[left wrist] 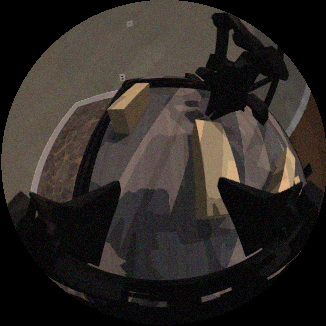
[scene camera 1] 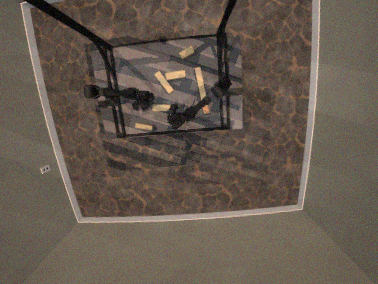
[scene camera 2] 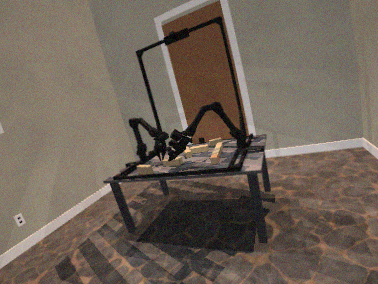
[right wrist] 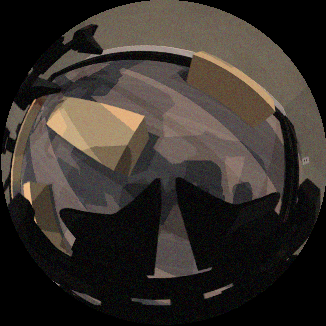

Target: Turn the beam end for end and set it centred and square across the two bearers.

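Seen in the pictures: left gripper, fingertip midpoint: point(left wrist: 169, 184) point(scene camera 1: 167, 116) point(scene camera 2: 171, 158) point(right wrist: 81, 66); right gripper, fingertip midpoint: point(left wrist: 208, 116) point(scene camera 1: 148, 105) point(scene camera 2: 161, 161) point(right wrist: 167, 182); left arm's base, origin of the base link: point(scene camera 1: 224, 83) point(scene camera 2: 242, 147); right arm's base, origin of the base link: point(scene camera 2: 143, 159).
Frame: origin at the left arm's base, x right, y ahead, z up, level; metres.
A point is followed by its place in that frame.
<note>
The beam point(scene camera 1: 201, 90) @[y 0.187, x -0.046, z 0.025 m] point(scene camera 2: 216, 152) @[y 0.164, x -0.125, z 0.025 m] point(right wrist: 17, 150) @[y 0.206, x -0.035, z 0.013 m] is the longest pale wooden piece, with a reddish end; it lies flat. Several shorter pale blocks lie apart from it; which two are the bearers I cannot tell. One block point(scene camera 1: 161, 107) @[y 0.520, x -0.153, z 0.028 m] point(left wrist: 216, 165) @[y 0.503, x -0.165, z 0.028 m] point(right wrist: 95, 130) @[y 0.558, x -0.149, z 0.028 m] lies between the arms, another point(scene camera 1: 144, 126) @[y 0.677, x -0.294, z 0.044 m] point(scene camera 2: 145, 169) @[y 0.656, x -0.324, z 0.025 m] point(left wrist: 127, 110) @[y 0.624, x -0.293, z 0.032 m] point(right wrist: 227, 90) @[y 0.677, x -0.279, z 0.011 m] near the table edge. My left gripper point(left wrist: 169, 184) @[y 0.472, x -0.227, z 0.053 m] is open and empty above the table, the nearer block under its right finger. My right gripper point(right wrist: 167, 182) @[y 0.632, x -0.130, z 0.009 m] is almost closed, with no object between its fingertips, beside that same block.
Two more blocks point(scene camera 1: 175, 75) @[y 0.381, x 0.085, z 0.028 m] point(scene camera 1: 164, 82) @[y 0.473, x 0.039, z 0.031 m] lie close together near mid-table, and a short one point(scene camera 1: 186, 51) @[y 0.281, x 0.254, z 0.028 m] lies higher in the scene camera 1 picture. A black frame point(scene camera 2: 148, 92) @[y 0.888, x 0.345, z 0.598 m] stands around the table point(scene camera 2: 255, 161) @[y -0.112, x -0.259, z -0.019 m]. The two arms' wrists are near each other.
</note>
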